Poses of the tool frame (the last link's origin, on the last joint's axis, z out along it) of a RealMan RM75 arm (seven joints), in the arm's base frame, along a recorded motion.
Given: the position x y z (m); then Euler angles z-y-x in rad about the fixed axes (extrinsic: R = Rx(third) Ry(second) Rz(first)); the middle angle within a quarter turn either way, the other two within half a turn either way.
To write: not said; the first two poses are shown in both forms.
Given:
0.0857 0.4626 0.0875 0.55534 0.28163 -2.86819
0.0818 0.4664 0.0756 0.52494 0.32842 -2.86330
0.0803 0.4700 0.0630 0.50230 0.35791 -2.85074
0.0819 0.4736 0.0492 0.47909 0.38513 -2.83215
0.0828 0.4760 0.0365 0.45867 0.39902 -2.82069
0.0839 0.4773 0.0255 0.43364 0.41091 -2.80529
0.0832 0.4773 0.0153 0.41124 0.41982 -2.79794
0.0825 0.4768 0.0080 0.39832 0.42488 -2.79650
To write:
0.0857 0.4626 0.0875; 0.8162 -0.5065 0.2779; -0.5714 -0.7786 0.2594; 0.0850 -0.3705 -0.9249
0.0818 0.4664 0.0756; 0.8191 -0.4744 0.3225; -0.5586 -0.7877 0.2600; 0.1307 -0.3932 -0.9101
0.0803 0.4700 0.0630; 0.8209 -0.4509 0.3503; -0.5493 -0.7913 0.2686; 0.1561 -0.4129 -0.8973
0.0819 0.4736 0.0492; 0.8224 -0.4272 0.3757; -0.5406 -0.7925 0.2822; 0.1772 -0.4352 -0.8827
0.0828 0.4760 0.0365; 0.8262 -0.4080 0.3885; -0.5300 -0.7966 0.2906; 0.1909 -0.4461 -0.8744
0.0839 0.4773 0.0255; 0.8319 -0.3852 0.3994; -0.5163 -0.8012 0.3025; 0.2035 -0.4579 -0.8654
0.0832 0.4773 0.0153; 0.8370 -0.3650 0.4076; -0.5023 -0.8081 0.3077; 0.2171 -0.4622 -0.8598
0.0825 0.4768 0.0080; 0.8398 -0.3534 0.4122; -0.4935 -0.8133 0.3082; 0.2263 -0.4623 -0.8574

